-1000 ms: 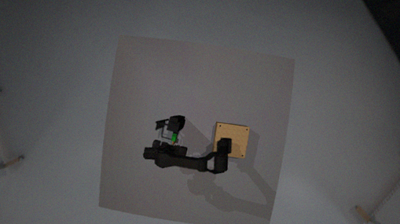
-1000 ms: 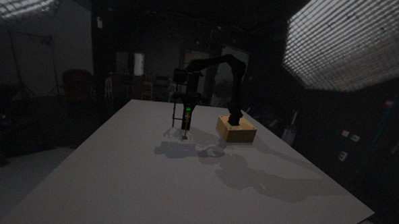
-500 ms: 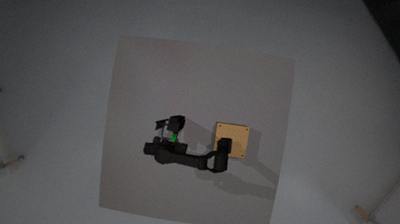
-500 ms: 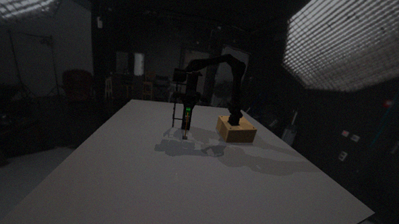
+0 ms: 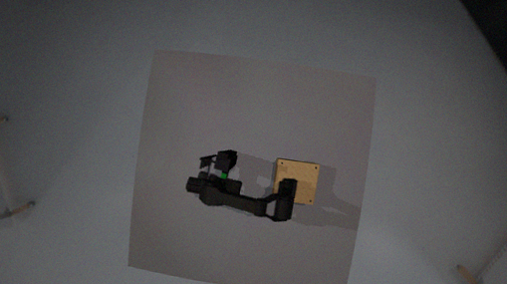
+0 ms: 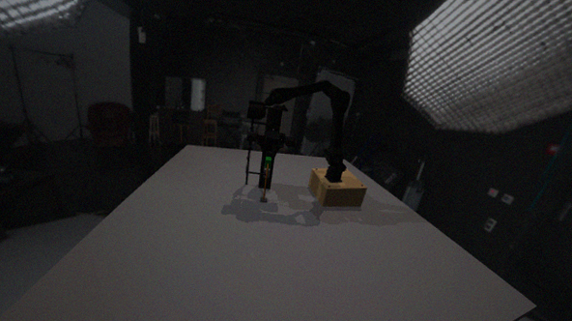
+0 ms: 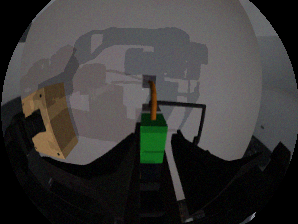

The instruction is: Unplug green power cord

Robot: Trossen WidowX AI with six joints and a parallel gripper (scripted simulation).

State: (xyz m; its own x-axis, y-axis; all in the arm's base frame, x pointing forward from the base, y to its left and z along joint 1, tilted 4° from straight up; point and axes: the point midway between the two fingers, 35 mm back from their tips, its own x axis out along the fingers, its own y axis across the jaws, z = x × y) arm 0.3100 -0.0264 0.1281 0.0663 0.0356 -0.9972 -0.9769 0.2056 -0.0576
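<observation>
The green plug lies 3 cm to the right of my gripper tip and 1 cm below it.
</observation>
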